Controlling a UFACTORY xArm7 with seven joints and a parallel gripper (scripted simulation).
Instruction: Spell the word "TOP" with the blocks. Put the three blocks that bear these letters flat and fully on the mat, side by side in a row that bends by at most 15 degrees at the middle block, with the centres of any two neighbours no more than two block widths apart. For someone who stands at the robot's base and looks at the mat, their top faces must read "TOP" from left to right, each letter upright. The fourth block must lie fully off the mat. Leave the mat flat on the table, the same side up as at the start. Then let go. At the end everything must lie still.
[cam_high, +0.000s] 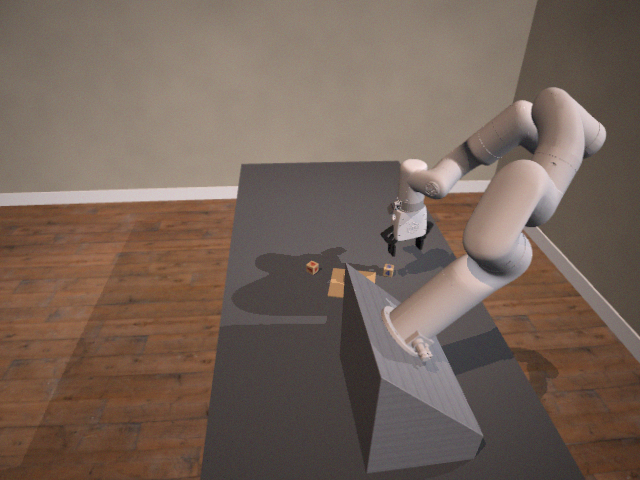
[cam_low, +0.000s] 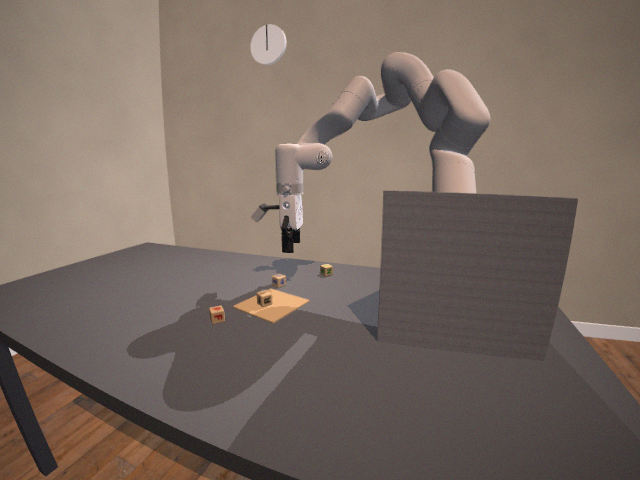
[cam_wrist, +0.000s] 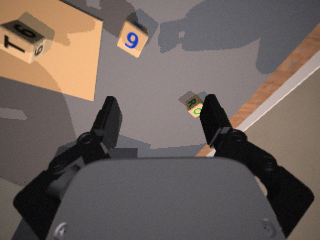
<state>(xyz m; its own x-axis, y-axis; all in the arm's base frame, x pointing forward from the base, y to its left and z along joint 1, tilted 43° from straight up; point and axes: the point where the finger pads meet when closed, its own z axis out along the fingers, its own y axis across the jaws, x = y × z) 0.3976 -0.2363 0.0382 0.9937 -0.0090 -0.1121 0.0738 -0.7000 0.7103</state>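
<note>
The tan mat lies 160 mm to the left of my hand, 120 mm below it and 10 mm ahead of it. The rest, counted from my hand: blue-lettered block 110 mm below, 30 mm to the left, 30 mm ahead.
</note>
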